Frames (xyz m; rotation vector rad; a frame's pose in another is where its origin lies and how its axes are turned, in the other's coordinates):
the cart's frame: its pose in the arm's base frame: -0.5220 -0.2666 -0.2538 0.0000 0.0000 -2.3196
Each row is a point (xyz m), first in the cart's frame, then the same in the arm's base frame.
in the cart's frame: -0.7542 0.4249 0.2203
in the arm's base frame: 0.3027 -0.0034 -0.0335
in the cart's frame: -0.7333 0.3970 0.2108
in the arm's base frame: 0.2680 0.0003 -0.0430
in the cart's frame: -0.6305 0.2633 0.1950
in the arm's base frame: 0.1001 0.0160 -0.0588
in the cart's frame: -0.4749 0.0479 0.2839
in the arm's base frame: -0.1636 0.0487 0.0301
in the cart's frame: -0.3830 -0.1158 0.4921
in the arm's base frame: -0.3461 0.0928 0.2383
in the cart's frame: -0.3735 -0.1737 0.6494
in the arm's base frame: -0.3950 0.1252 0.3956
